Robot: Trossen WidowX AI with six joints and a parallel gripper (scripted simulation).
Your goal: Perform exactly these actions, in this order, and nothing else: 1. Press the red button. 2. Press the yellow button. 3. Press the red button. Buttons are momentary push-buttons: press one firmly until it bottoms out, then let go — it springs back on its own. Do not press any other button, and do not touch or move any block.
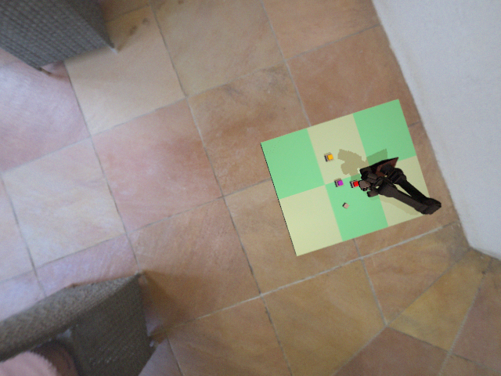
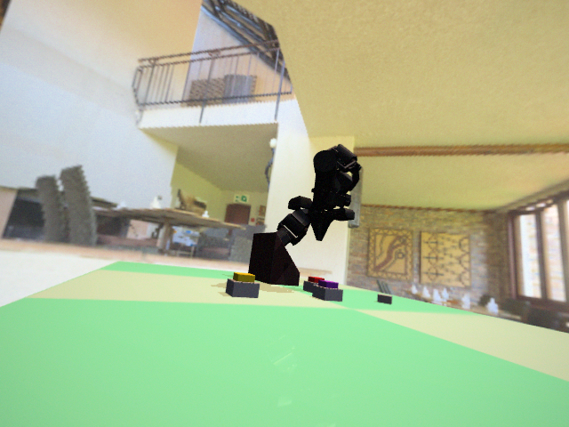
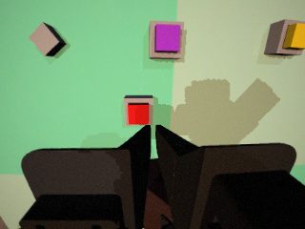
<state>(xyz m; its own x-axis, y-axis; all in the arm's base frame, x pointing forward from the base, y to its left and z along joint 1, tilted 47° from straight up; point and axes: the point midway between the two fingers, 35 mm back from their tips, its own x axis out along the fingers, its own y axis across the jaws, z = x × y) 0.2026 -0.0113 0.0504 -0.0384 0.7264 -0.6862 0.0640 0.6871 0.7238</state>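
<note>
The red button lies 10 cm below my gripper tip, 2 cm to the left of it and 2 cm behind it. From my gripper tip the other things lie so: yellow button 23 cm to the right, 10 cm below, 8 cm ahead; purple button 10 cm below, 9 cm ahead, 3 cm to the right; block 15 cm to the left, 13 cm below, 10 cm ahead.
</note>
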